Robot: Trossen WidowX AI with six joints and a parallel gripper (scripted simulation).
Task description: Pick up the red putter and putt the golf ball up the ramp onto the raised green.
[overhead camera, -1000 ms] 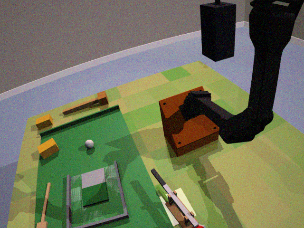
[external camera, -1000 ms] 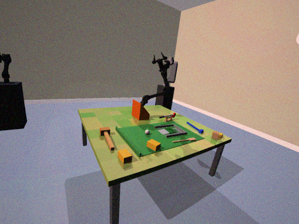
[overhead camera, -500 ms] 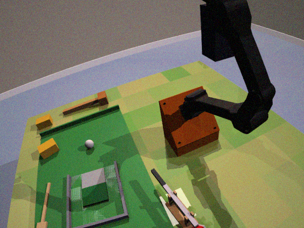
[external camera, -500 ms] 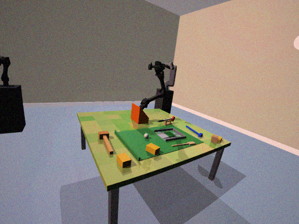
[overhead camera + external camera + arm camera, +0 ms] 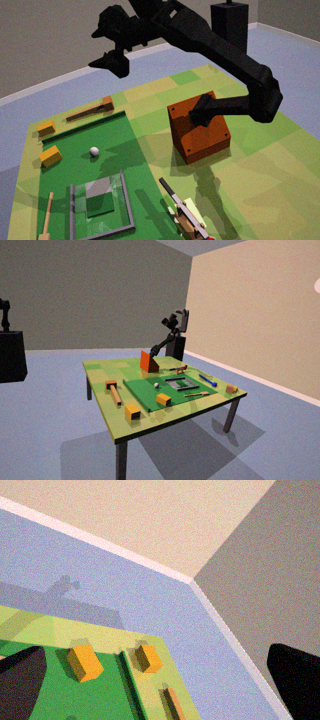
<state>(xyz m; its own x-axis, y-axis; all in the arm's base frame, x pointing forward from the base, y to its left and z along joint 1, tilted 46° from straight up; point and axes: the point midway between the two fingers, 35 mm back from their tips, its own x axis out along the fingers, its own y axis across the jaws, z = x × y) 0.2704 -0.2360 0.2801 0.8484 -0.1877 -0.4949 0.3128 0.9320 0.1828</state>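
Now: gripper tip 45 cm above the red putter, 27 cm to the right of it and 10 cm past it. Also, from my gripper tip: wooden stand (47 cm below, 28 cm to the left, 10 cm behind); dark green mat (50 cm below, 18 cm ahead, 5 cm to the right); white golf ball (48 cm below, 18 cm to the right, 14 cm ahead).
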